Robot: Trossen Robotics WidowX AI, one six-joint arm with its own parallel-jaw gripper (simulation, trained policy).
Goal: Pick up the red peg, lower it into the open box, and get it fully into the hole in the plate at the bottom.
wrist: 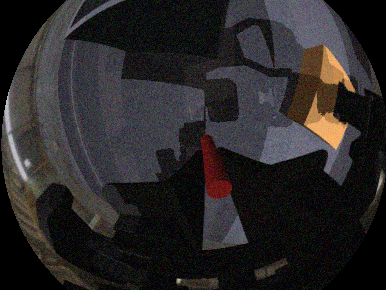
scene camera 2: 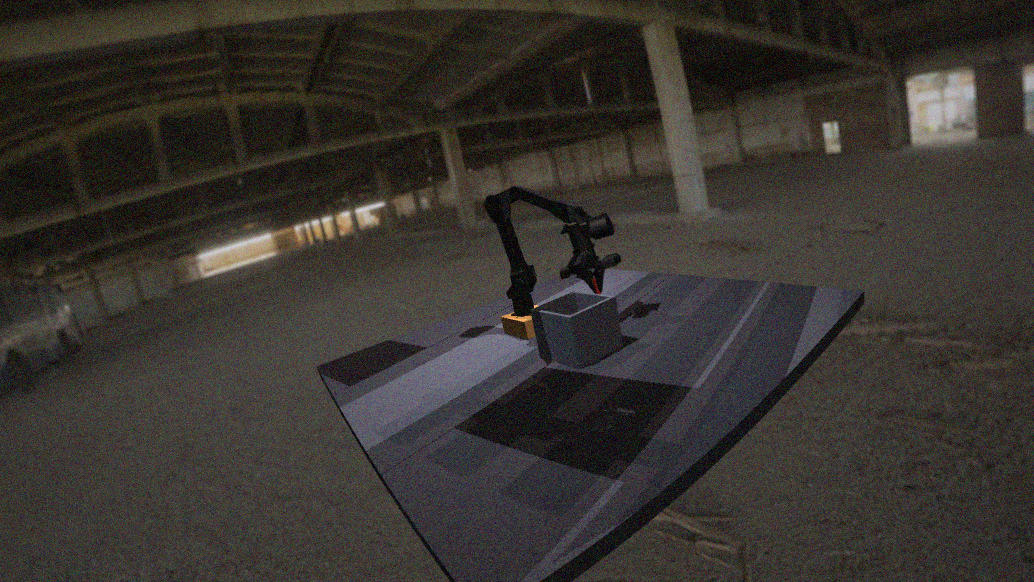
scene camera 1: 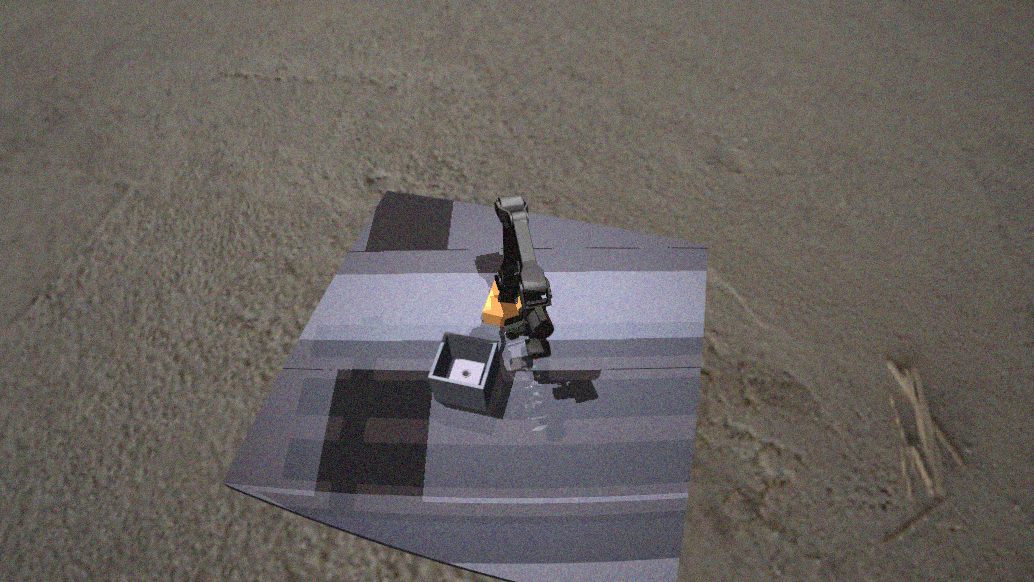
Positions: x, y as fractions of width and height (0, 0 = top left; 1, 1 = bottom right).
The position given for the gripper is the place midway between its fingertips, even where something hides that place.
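Note:
The gripper (scene camera 1: 0.52, 0.60) (wrist: 0.55, 0.53) is visible from the scene camera and from the wrist, and the scene also has a red peg (wrist: 0.57, 0.64) in it.

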